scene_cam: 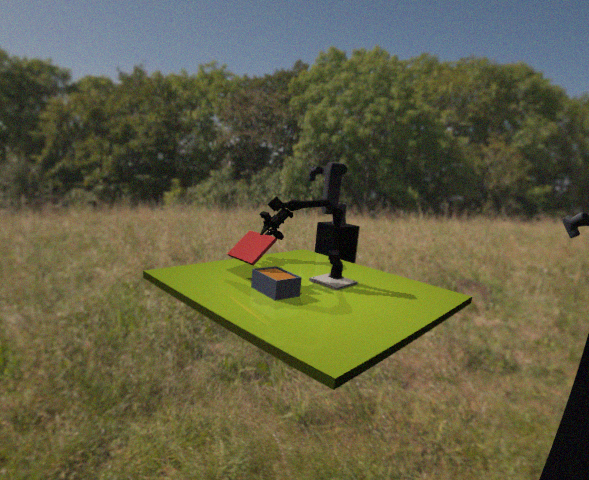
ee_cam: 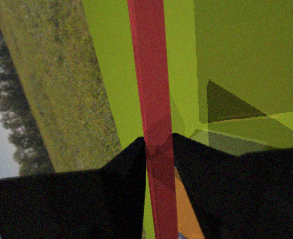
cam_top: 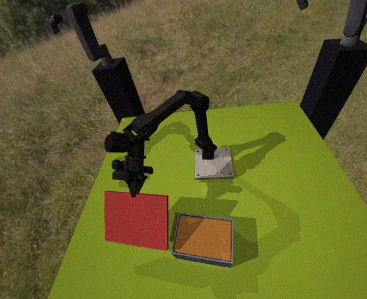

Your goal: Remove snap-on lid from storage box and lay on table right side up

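Now: gripper tip 60 mm short of the red lid and 50 mm above it. Also, from my gripper tip: blue-grey storage box: 80 mm ahead, 240 mm to the left, 180 mm below.
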